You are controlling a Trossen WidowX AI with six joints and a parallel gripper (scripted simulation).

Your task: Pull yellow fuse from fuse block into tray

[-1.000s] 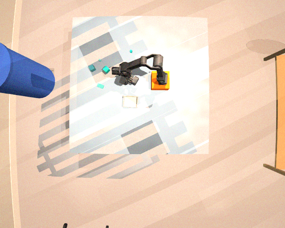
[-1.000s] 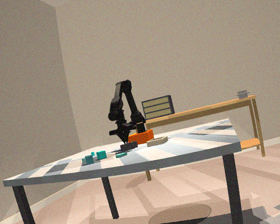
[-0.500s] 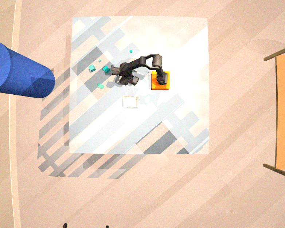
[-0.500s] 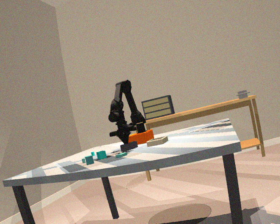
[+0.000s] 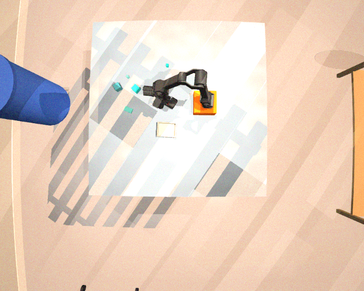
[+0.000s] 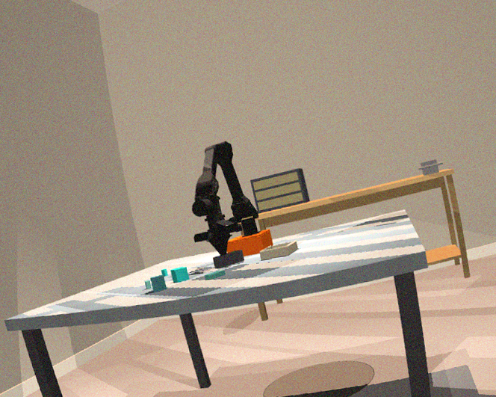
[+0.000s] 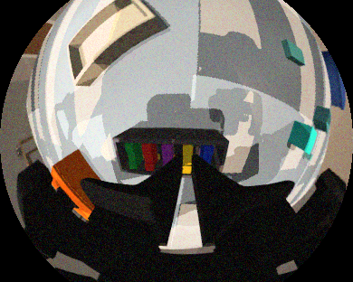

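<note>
Now: the beige tray 30 mm behind my gripper tip, 200 mm to the left of it and 30 mm below it. The rest, counted from my gripper tip: yellow fuse 10 mm below.
</note>
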